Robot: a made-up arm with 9 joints. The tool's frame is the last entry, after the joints.
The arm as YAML. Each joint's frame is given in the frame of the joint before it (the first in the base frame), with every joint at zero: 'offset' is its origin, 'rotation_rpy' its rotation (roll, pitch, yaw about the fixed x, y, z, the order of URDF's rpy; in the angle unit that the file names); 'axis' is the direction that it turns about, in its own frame. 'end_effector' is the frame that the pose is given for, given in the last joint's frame.
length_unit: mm
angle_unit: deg
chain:
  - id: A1
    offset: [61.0, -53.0, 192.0]
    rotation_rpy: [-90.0, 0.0, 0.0]
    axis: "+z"
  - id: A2
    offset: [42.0, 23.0, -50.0]
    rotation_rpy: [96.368, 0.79, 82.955]
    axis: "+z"
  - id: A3
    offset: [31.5, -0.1, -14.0]
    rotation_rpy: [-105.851, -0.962, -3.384]
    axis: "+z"
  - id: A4
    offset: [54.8, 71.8, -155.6]
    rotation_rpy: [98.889, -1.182, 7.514]
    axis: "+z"
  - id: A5
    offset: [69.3, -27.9, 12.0]
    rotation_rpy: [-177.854, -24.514, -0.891]
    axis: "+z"
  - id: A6
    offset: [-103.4, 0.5, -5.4]
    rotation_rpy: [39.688, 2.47, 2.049]
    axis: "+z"
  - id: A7
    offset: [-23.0, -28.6, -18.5]
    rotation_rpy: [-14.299, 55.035, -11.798]
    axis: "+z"
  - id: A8
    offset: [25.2, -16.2, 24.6]
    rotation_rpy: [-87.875, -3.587, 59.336]
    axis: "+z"
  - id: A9
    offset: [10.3, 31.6, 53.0]
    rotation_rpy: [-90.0, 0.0, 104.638]
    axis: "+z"
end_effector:
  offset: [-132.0, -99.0, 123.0]
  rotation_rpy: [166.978, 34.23, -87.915]
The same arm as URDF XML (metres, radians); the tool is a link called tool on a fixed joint. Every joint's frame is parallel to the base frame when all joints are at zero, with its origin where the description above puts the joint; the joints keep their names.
<robot name="arm">
  <joint name="A1" type="continuous">
    <parent link="base"/>
    <child link="link1"/>
    <origin xyz="0.061 -0.053 0.192" rpy="0 0 0"/>
    <axis xyz="0 1 0"/>
  </joint>
  <joint name="A2" type="continuous">
    <parent link="link1"/>
    <child link="link2"/>
    <origin xyz="0.042 -0.05 -0.023" rpy="0 0 0"/>
    <axis xyz="0.98614 -0.110904 0.123405"/>
  </joint>
  <joint name="A3" type="continuous">
    <parent link="link2"/>
    <child link="link3"/>
    <origin xyz="-0.01 0.001 -0.033" rpy="0 0 0"/>
    <axis xyz="-0.154493 0.983455 -0.094596"/>
  </joint>
  <joint name="A4" type="continuous">
    <parent link="link3"/>
    <child link="link4"/>
    <origin xyz="-0.039 -0.169 -0.048" rpy="0 0 0"/>
    <axis xyz="1 0 0"/>
  </joint>
  <joint name="A5" type="continuous">
    <parent link="link4"/>
    <child link="link5"/>
    <origin xyz="0.012 -0.033 -0.067" rpy="0 0 0"/>
    <axis xyz="-0.909223 -0.0002 -0.41631"/>
  </joint>
  <joint name="A6" type="continuous">
    <parent link="link5"/>
    <child link="link6"/>
    <origin xyz="-0.038 0.008 0.096" rpy="0 0 0"/>
    <axis xyz="-0.654095 0.630095 -0.418497"/>
  </joint>
  <joint name="A7" type="continuous">
    <parent link="link6"/>
    <child link="link7"/>
    <origin xyz="0.019 0.013 0.034" rpy="0 0 0"/>
    <axis xyz="-0.037 0.191499 -0.980795"/>
  </joint>
  <joint name="A8" type="continuous">
    <parent link="link7"/>
    <child link="link8"/>
    <origin xyz="0.029 0.0061 -0.025" rpy="0 0 0"/>
    <axis xyz="-1 0 0"/>
  </joint>
  <joint name="A9" type="continuous">
    <parent link="link8"/>
    <child link="link9"/>
    <origin xyz="-0.053 -0.018 0.028" rpy="0 0 0"/>
    <axis xyz="0 1 0"/>
  </joint>
  <joint name="tool_joint" type="fixed">
    <parent link="link9"/>
    <child link="tool"/>
    <origin xyz="-0.099 0.123 -0.132" rpy="-1.8185 -0.0301 -2.5438"/>
  </joint>
  <link name="base"/>
  <link name="link1"/>
  <link name="link2"/>
  <link name="link3"/>
  <link name="link4"/>
  <link name="link5"/>
  <link name="link6"/>
  <link name="link7"/>
  <link name="link8"/>
  <link name="link9"/>
  <link name="tool"/>
</robot>

